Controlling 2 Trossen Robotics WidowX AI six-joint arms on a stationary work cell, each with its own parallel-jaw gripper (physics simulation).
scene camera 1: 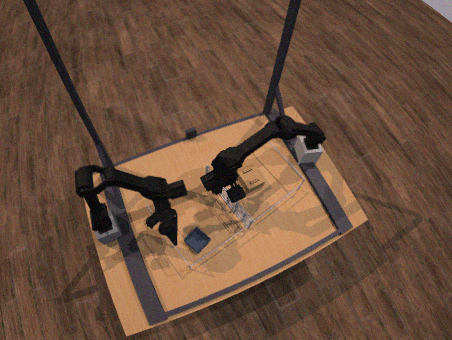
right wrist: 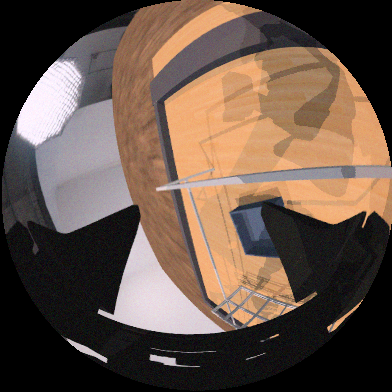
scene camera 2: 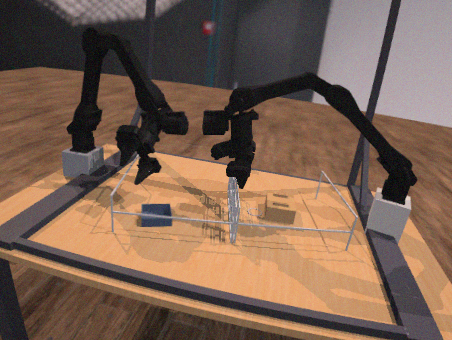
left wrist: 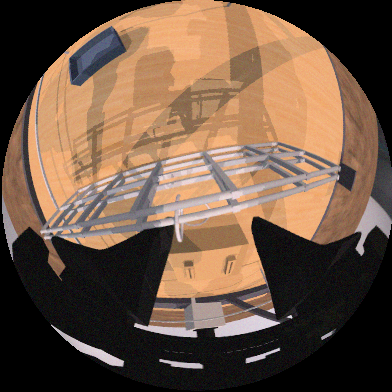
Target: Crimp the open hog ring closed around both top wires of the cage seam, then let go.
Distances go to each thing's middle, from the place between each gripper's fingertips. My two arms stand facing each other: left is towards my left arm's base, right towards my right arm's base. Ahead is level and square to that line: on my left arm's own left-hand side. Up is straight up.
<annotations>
I see my left gripper 4 cm short of the top wire [left wrist: 226, 194], 2 cm to the left of it and 2 cm below it. The rest, counted from my left hand: dark blue tray [left wrist: 89, 63] 21 cm to the right, 15 cm ahead, 7 cm below; tan block [scene camera 2: 279, 207] 12 cm to the left, 6 cm below, 2 cm behind.
My right gripper is now 8 cm to the right of the dark blue tray and 10 cm above it. Also, from my right hand: top wire: 11 cm behind, 27 cm to the left, 1 cm below; tan block: 17 cm behind, 41 cm to the left, 9 cm below.
</annotations>
